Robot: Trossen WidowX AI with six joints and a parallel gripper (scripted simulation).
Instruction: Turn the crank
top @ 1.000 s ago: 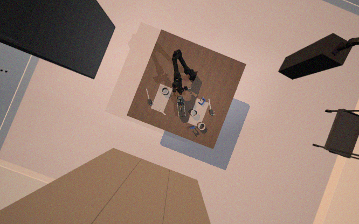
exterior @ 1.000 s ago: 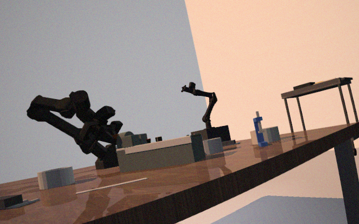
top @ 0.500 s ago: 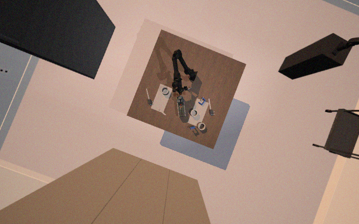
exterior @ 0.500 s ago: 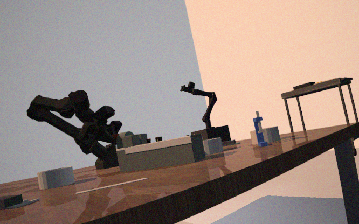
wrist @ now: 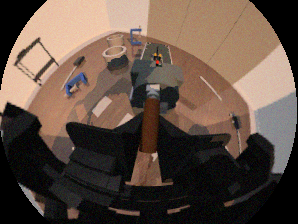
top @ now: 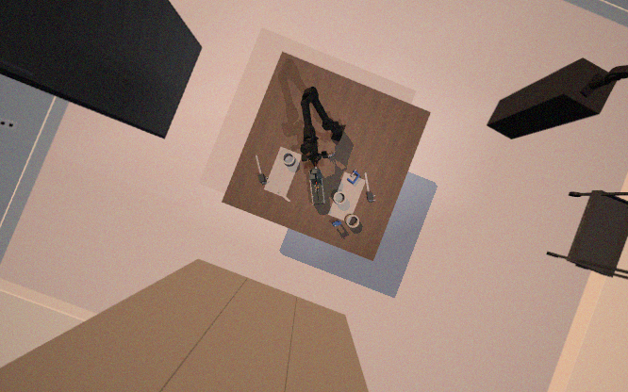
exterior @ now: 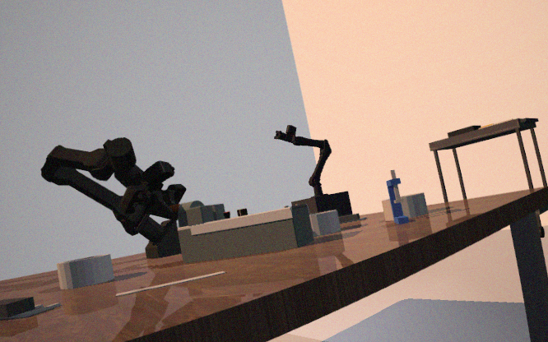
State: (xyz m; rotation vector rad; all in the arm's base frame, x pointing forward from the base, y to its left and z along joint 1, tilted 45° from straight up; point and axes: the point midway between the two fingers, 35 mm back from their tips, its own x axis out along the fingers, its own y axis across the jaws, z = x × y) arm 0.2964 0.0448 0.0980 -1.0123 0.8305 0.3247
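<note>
The red pointer lies 110 mm ahead of my gripper tip, 70 mm to the left of it and 10 mm below it. From my gripper tip the other things lie so: crank handle 30 mm above, 10 mm to the right, 10 mm behind; then thin white rod 320 mm ahead, 120 mm to the right, 90 mm below.
</note>
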